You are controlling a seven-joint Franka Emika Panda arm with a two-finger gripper.
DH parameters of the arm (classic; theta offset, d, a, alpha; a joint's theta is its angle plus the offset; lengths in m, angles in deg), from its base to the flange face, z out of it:
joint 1: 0 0.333 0 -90
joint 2: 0 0 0 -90
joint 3: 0 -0.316 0.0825 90
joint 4: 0 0 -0.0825 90
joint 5: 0 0.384 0 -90
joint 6: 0 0 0.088 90
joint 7: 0 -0.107 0 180
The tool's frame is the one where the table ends.
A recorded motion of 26 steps. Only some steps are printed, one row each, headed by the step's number.
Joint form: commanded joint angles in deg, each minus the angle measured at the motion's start. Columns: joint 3, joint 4, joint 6, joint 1, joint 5, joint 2, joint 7.
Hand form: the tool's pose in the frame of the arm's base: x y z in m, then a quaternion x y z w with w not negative. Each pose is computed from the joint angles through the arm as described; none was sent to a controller.
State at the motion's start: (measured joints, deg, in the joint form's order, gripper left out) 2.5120 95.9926 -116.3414 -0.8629 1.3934 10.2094 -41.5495
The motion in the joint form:
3: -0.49 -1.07 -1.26 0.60 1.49 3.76 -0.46
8: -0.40 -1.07 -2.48 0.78 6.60 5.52 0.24
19: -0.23 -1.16 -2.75 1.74 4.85 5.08 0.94
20: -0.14 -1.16 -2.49 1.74 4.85 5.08 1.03
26: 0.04 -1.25 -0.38 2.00 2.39 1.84 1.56
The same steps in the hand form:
3: 0.6492 -0.0212 0.4812 -0.91991 0.38423 -0.06506 0.04361
8: 0.6558 -0.0158 0.4637 -0.91406 0.39499 -0.04760 0.07887
19: 0.6555 -0.0082 0.4698 -0.92180 0.37707 -0.05885 0.06803
20: 0.6551 -0.0091 0.4693 -0.92203 0.37700 -0.05689 0.06704
26: 0.6432 -0.0100 0.5028 -0.92752 0.36265 -0.07316 0.05323

